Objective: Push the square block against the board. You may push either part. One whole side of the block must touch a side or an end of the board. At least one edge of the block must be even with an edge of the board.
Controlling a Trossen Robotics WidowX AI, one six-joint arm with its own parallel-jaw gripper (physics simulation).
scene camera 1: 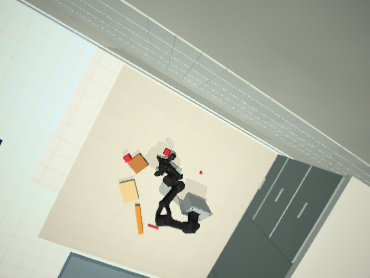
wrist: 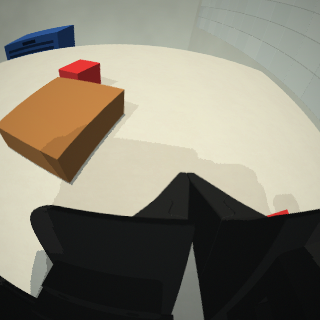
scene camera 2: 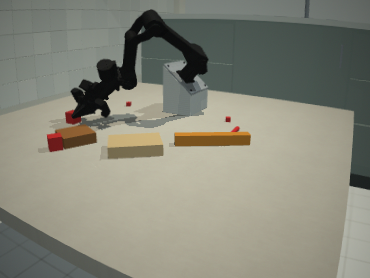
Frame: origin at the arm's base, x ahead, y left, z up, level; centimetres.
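Seen in the pictures: gripper, fingertip midpoint: (scene camera 1: 156, 156) (wrist: 185, 179) (scene camera 2: 72, 117); arm's base at its link origin: (scene camera 1: 193, 213) (scene camera 2: 185, 76).
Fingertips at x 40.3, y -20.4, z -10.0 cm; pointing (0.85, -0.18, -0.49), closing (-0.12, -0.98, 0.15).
Observation:
Pixels of each thing's middle, then the offset from my fingertips to it.
- flat brown block at the middle of its body: (wrist: 59, 116) (scene camera 2: 75, 136) (scene camera 1: 138, 163) dy +11.0, dx +8.2, dz -2.2 cm
- table with a red cube, body centre: (wrist: 79, 78) (scene camera 2: 54, 142) (scene camera 1: 127, 158) dy +11.0, dx +16.2, dz -1.8 cm
- flat tan block at the middle of its body: (scene camera 2: 134, 145) (scene camera 1: 129, 190) dy +31.1, dx +3.9, dz -2.2 cm
- long narrow orange bar at the middle of its body: (scene camera 2: 212, 138) (scene camera 1: 139, 219) dy +46.7, dx -12.5, dz -2.2 cm
- thin red piece at the middle of its body: (scene camera 2: 234, 131) (scene camera 1: 153, 226) dy +48.3, dx -24.8, dz -3.1 cm
- tiny red cube at the middle of its body: (scene camera 2: 128, 104) (scene camera 1: 200, 172) dy -4.1, dx -34.5, dz -3.0 cm
A flat brown block (scene camera 1: 138, 163) (scene camera 2: 76, 136) (wrist: 65, 110), nearly square, lies on the table with a red cube (scene camera 1: 127, 158) (scene camera 2: 55, 142) (wrist: 80, 71) close against its far side. A flat tan block (scene camera 1: 128, 191) (scene camera 2: 135, 145), also nearly square, lies apart from it. A long narrow orange bar (scene camera 1: 139, 219) (scene camera 2: 212, 139) lies past the tan block, with a gap between them. The frames do not settle which parts are the named block and board. My gripper (scene camera 1: 159, 157) (scene camera 2: 74, 117) (wrist: 185, 179) is shut and empty, beside the brown block and apart from it.
Another red cube (scene camera 1: 167, 151) (scene camera 2: 70, 118) (wrist: 279, 214) lies close beside the gripper. A thin red piece (scene camera 1: 153, 227) (scene camera 2: 235, 129) lies near the orange bar. A tiny red cube (scene camera 1: 201, 172) (scene camera 2: 128, 104) lies farther back. The grey arm base (scene camera 1: 195, 205) (scene camera 2: 177, 92) stands on the table.

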